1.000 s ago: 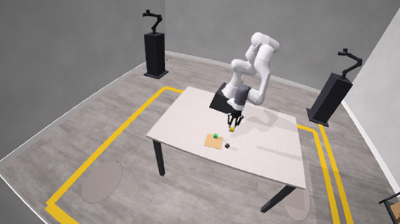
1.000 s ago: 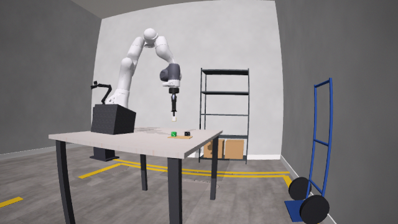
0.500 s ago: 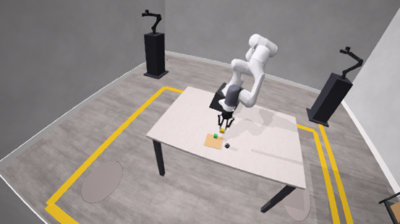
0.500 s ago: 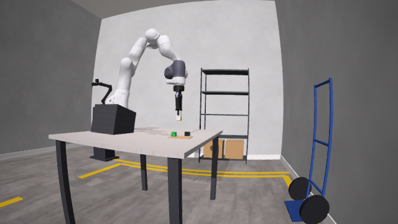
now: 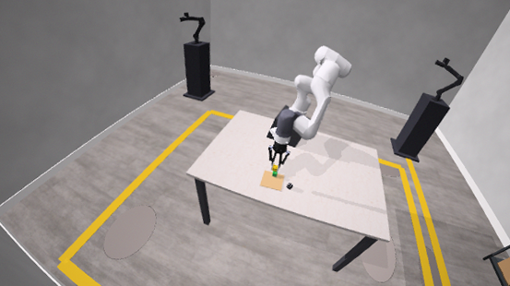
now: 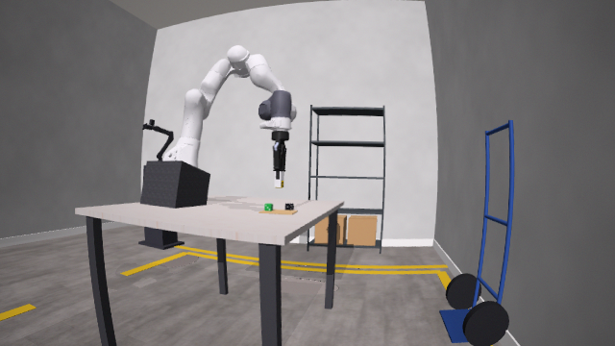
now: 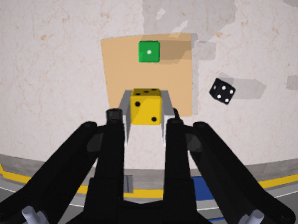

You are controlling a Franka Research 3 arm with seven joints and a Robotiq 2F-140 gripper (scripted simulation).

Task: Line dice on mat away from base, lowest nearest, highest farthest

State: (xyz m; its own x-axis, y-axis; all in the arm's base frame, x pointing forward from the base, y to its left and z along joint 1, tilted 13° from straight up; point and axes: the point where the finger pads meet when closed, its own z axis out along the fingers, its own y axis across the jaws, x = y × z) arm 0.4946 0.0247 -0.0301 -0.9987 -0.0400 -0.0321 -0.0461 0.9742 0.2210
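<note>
My gripper is now 14 cm above the tan mat. Also, from my hand: yellow die 2 cm below; black die 12 cm to the left, 12 cm below, 1 cm ahead; green die 12 cm below, 5 cm behind.
</note>
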